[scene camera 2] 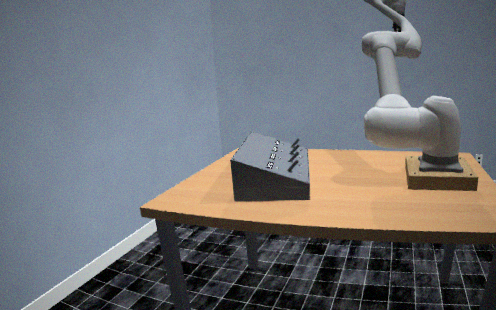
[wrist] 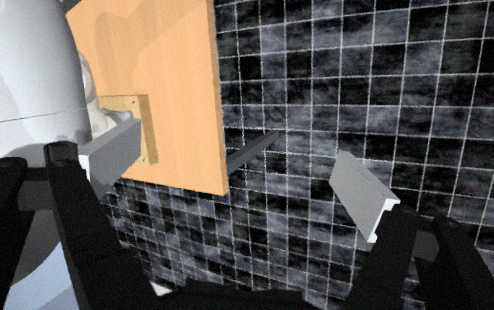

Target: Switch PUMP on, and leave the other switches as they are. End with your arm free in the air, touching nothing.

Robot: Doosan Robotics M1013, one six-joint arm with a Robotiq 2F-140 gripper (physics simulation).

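Frame: origin at the arm's base, x up, y ahead, z left, level; millimetres.
Seen in the pictures: gripper, fingertip midpoint: [wrist: 240,152]; arm's base, origin of the base link: [scene camera 2: 439,165].
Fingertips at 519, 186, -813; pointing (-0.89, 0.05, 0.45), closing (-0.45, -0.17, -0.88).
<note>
Offsets run from my fingertips to a thing's middle, as dx, dy, dz. Level surfaces: height alone.
A dark grey control box {-514, +491, +927} [scene camera 2: 271,185] with a sloped top stands on the table in the scene view. Several black lever switches {-466, +394, +960} [scene camera 2: 294,156] rise from its slope in a row, with small white labels {-463, +474, +984} [scene camera 2: 273,156] beside them. The labels are too small to read, so I cannot tell which switch is PUMP. My gripper [wrist: 240,152] is open, with its two grey pads wide apart and nothing between them. It hangs high in the air, far from the box. In the scene view the gripper is mostly cut off at the top edge. The box does not show in the wrist view.
The wooden table {dx -573} [scene camera 2: 360,210] [wrist: 185,100] carries the box and, at the right, the wooden base block [scene camera 2: 442,183] [wrist: 148,132] of the arm. The white arm [scene camera 2: 387,72] rises above that block. A blue-grey wall [scene camera 2: 125,75] stands behind, and dark tiled floor [scene camera 2: 325,270] [wrist: 300,100] lies below.
</note>
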